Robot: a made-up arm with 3 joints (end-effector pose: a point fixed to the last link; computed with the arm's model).
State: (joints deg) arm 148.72 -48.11 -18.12
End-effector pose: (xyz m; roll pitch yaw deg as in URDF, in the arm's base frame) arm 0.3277 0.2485 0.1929 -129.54 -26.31 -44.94
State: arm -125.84 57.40 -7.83
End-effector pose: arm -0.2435 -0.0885 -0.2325 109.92 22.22 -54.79
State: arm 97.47 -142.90 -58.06
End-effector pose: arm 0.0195 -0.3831 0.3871 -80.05 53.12 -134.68
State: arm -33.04 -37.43 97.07
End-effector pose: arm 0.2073 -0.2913 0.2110 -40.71 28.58 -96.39
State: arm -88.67 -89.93 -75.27
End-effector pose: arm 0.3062 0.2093 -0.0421 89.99 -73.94 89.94
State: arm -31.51 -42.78 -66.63
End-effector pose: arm 0.3351 -0.2100 0.1242 49.74 -14.48 72.50
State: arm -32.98 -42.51 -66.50
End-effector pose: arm 0.3345 -0.2107 0.1202 50.00 -15.85 72.21
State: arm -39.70 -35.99 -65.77
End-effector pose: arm 0.3179 -0.2343 0.1269 47.29 -23.39 68.79
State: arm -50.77 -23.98 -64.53
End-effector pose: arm 0.2755 -0.2833 0.1253 44.36 -36.07 60.91
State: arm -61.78 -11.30 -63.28
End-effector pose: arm 0.2159 -0.3318 0.0998 45.93 -48.19 48.59
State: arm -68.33 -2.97 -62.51
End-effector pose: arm 0.1698 -0.3567 0.0736 50.41 -54.64 37.19
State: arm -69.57 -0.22 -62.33
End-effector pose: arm 0.1535 -0.3643 0.0690 51.34 -56.03 33.80
